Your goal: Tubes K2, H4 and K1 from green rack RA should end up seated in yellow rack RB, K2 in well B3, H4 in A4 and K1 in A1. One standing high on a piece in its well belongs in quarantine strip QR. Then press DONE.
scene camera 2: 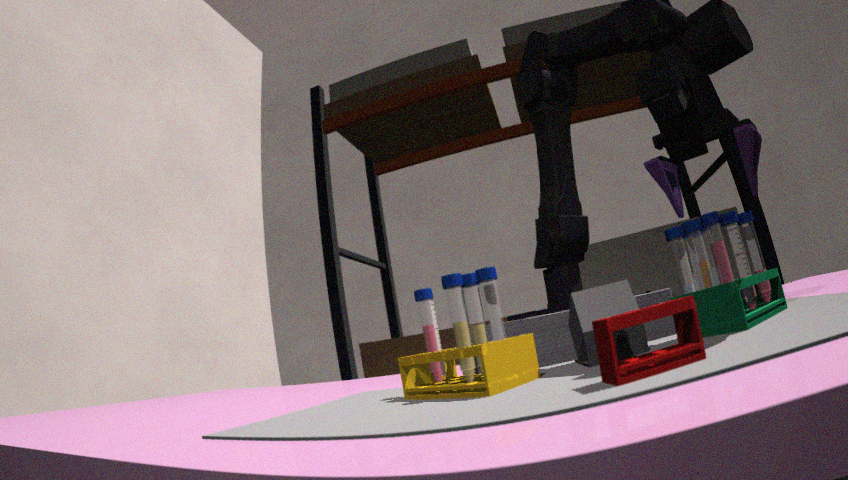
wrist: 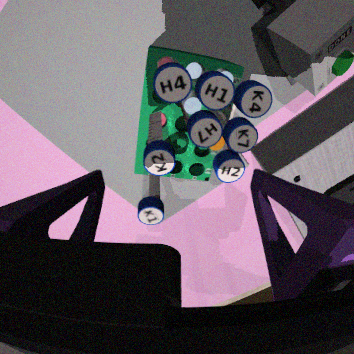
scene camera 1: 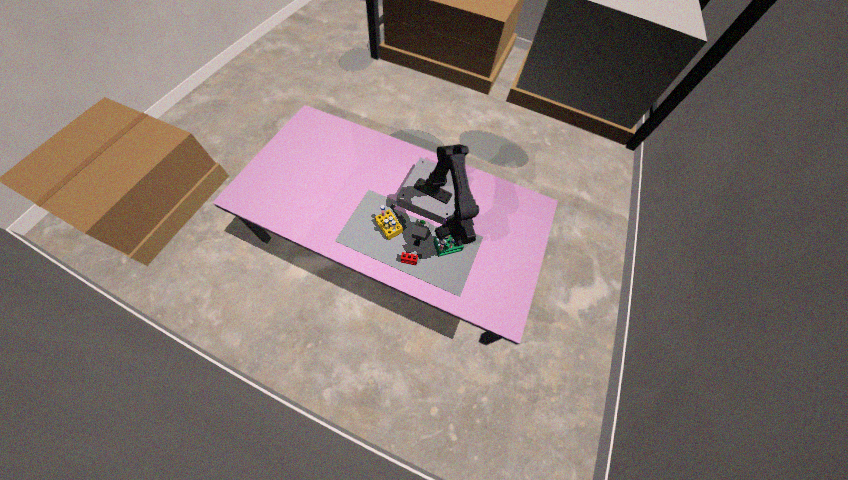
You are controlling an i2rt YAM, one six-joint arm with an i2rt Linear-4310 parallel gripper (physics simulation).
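Note:
Green rack RA holds several blue-capped tubes. In the wrist view, H4 is at its upper left, K2 at its lower left, and K1 shows below K2, its cap beyond the rack's edge in this view. My gripper is open and empty, above the rack's tubes. Yellow rack RB holds several blue-capped tubes; their labels are unreadable. Red strip QR shows no tubes. The green DONE button is on a grey box.
Tubes H1, K4, H7, K7 and H2 crowd RA's right side in the wrist view. The grey DONE box stands between the yellow and green racks.

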